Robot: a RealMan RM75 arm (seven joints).
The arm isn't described. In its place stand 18 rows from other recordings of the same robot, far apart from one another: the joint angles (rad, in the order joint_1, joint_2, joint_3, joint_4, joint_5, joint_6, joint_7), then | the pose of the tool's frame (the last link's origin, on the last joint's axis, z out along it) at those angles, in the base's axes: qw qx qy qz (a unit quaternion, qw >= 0); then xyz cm.
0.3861, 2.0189, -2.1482, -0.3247, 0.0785, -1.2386, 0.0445 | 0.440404 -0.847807 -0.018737 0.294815 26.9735 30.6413 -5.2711
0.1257, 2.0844, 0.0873, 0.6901, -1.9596, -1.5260, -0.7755 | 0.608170 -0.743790 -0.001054 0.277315 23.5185 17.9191 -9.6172
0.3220, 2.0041, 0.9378, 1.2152, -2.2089, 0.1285, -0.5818 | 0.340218 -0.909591 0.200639 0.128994 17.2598 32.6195 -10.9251
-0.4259, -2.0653, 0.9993, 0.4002, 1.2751, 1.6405, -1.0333 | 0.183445 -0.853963 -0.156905 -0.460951 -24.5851 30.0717 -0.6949
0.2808, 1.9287, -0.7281, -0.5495, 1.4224, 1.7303, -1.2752 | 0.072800 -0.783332 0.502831 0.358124 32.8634 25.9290 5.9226
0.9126, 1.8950, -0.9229, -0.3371, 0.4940, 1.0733, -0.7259 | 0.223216 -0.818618 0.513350 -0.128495 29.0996 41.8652 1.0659
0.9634, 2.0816, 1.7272, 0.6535, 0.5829, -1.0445, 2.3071 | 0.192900 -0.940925 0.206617 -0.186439 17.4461 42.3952 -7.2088
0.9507, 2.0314, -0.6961, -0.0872, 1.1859, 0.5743, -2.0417 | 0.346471 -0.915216 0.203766 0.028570 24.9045 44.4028 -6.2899
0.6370, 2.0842, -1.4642, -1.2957, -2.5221, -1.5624, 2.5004 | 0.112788 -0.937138 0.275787 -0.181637 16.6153 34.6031 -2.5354
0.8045, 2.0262, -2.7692, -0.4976, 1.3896, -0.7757, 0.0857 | 0.437398 -0.791202 0.274041 0.328001 17.9389 40.6309 -9.5025
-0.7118, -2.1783, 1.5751, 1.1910, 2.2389, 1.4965, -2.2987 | 0.034765 0.983885 0.157095 -0.077990 -10.0327 31.3038 -9.2659
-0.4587, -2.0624, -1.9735, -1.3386, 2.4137, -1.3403, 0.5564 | 0.259758 -0.856601 -0.445796 -0.005160 -22.3278 36.8858 4.2894
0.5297, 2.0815, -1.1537, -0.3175, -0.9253, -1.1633, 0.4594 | 0.426620 -0.851566 0.051009 0.300381 25.6439 36.8114 -2.4573
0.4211, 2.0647, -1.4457, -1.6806, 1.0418, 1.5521, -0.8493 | 0.087385 -0.986921 0.131754 0.031501 10.8195 30.3947 1.1465
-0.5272, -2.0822, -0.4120, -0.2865, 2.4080, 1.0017, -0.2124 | 0.375734 -0.871493 -0.160897 -0.270990 -25.9189 31.4711 -11.2986
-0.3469, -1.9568, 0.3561, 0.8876, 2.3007, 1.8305, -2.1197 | 0.131658 -0.773247 -0.587412 -0.199257 -35.1177 25.8351 10.8053
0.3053, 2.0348, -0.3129, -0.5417, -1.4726, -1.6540, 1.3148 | 0.393752 -0.718031 0.276299 0.503041 33.3076 28.4278 11.1060
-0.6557, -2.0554, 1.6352, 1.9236, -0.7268, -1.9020, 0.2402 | 0.120054 -0.957090 -0.200789 0.171023 -5.8152 27.4441 1.2396
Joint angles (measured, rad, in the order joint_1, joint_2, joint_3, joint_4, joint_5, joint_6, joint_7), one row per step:
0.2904, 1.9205, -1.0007, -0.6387, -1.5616, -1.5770, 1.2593
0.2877, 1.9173, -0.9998, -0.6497, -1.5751, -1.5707, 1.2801
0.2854, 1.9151, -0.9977, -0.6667, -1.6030, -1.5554, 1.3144
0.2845, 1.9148, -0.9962, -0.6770, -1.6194, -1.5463, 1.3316
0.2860, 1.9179, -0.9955, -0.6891, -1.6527, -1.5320, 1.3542
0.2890, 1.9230, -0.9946, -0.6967, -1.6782, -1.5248, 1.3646
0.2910, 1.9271, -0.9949, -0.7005, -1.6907, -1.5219, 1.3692
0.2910, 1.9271, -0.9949, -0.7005, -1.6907, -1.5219, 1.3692
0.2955, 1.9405, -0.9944, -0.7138, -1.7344, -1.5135, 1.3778
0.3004, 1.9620, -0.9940, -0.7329, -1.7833, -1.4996, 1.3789
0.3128, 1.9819, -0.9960, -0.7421, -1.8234, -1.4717, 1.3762
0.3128, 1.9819, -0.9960, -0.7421, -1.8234, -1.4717, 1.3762
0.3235, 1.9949, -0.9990, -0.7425, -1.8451, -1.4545, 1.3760
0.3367, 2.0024, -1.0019, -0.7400, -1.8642, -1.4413, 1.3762
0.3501, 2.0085, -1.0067, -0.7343, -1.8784, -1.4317, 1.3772
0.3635, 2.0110, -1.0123, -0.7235, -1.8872, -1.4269, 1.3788
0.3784, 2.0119, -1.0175, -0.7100, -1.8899, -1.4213, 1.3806
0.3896, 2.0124, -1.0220, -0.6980, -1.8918, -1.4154, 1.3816
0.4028, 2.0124, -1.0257, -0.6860, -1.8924, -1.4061, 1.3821
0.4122, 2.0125, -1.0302, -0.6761, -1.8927, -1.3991, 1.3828
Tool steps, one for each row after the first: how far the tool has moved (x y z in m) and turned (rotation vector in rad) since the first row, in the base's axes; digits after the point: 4 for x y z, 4 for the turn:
0.0018, 0.0003, 0.0016, -0.0080, -0.0117, -0.0150
0.0048, 0.0012, 0.0027, -0.0219, -0.0344, -0.0424
0.0062, 0.0019, 0.0032, -0.0279, -0.0482, -0.0559
0.0082, 0.0026, 0.0012, -0.0439, -0.0732, -0.0737
0.0086, 0.0031, -0.0015, -0.0563, -0.0904, -0.0791
0.0082, 0.0032, -0.0035, -0.0636, -0.0975, -0.0800
0.0082, 0.0032, -0.0035, -0.0636, -0.0975, -0.0800
0.0078, 0.0031, -0.0098, -0.0851, -0.1256, -0.0793
0.0061, 0.0034, -0.0185, -0.1018, -0.1592, -0.0702
0.0038, 0.0070, -0.0273, -0.1073, -0.1928, -0.0628
0.0038, 0.0070, -0.0273, -0.1073, -0.1928, -0.0628
0.0016, 0.0095, -0.0338, -0.1132, -0.2085, -0.0586
-0.0006, 0.0125, -0.0384, -0.1199, -0.2242, -0.0522
-0.0032, 0.0150, -0.0430, -0.1293, -0.2347, -0.0454
-0.0054, 0.0169, -0.0468, -0.1417, -0.2399, -0.0400
-0.0080, 0.0195, -0.0500, -0.1508, -0.2409, -0.0359
-0.0095, 0.0213, -0.0526, -0.1578, -0.2424, -0.0343
-0.0114, 0.0243, -0.0548, -0.1604, -0.2451, -0.0324
-0.0127, 0.0261, -0.0569, -0.1644, -0.2473, -0.0316

